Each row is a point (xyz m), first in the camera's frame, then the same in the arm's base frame.
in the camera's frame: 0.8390 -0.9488 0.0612
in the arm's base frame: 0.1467 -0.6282 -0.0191
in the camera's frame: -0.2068 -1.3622 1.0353
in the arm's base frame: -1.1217 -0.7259 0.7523
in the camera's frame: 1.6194 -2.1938 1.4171
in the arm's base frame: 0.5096 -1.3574 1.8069
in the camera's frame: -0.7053 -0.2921 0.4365
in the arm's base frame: -1.3995 0.0860 -0.2556
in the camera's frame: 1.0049 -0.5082 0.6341
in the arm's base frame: 0.2001 -0.0240 0.4075
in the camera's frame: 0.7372 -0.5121 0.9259
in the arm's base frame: -0.1284 0.0611 0.6117
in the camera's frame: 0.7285 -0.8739 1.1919
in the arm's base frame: -0.2213 -0.1962 0.9679
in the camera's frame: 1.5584 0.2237 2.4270
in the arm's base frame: 0.3608 1.2548 1.9551
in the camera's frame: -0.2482 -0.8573 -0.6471
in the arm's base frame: -0.7362 -0.7889 -0.9607
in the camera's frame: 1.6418 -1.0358 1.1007
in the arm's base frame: 0.6762 -0.3622 1.1563
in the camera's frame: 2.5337 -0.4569 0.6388
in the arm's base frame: 1.6852 0.0539 0.7654
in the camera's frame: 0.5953 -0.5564 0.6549
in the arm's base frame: -0.2051 -0.0705 0.3428
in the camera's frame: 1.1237 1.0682 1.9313
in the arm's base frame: 0.1069 1.8873 1.1285
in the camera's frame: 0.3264 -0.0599 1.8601
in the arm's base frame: -0.7186 0.7818 1.2266
